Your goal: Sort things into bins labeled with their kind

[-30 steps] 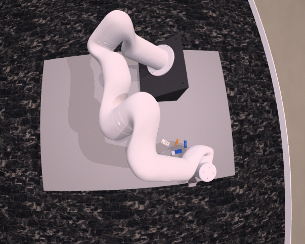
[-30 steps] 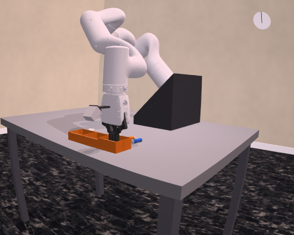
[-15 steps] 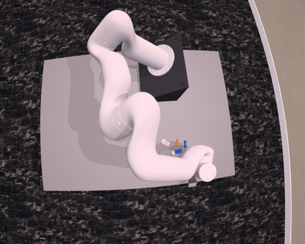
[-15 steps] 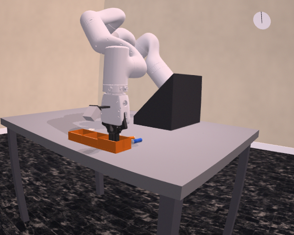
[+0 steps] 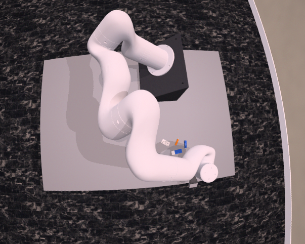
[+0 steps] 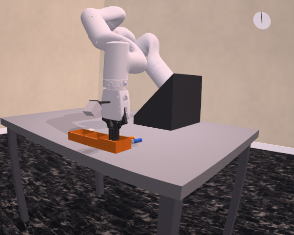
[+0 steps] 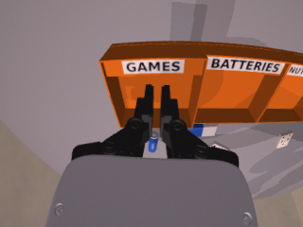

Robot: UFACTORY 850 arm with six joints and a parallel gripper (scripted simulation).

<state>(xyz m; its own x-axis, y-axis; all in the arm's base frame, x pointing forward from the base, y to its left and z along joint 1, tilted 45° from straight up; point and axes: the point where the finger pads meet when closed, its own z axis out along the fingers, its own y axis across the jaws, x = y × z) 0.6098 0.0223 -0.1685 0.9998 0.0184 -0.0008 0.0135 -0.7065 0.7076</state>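
The orange battery lies 14 cm behind my hand, 5 cm to the right of it and 5 cm below it. Also, from my hand: blue-and-white block: 8 cm behind, 6 cm to the right, 5 cm below; then blue battery: 12 cm behind, 4 cm below; then orange three-compartment bin: 1 cm ahead, 8 cm to the right, 3 cm below.
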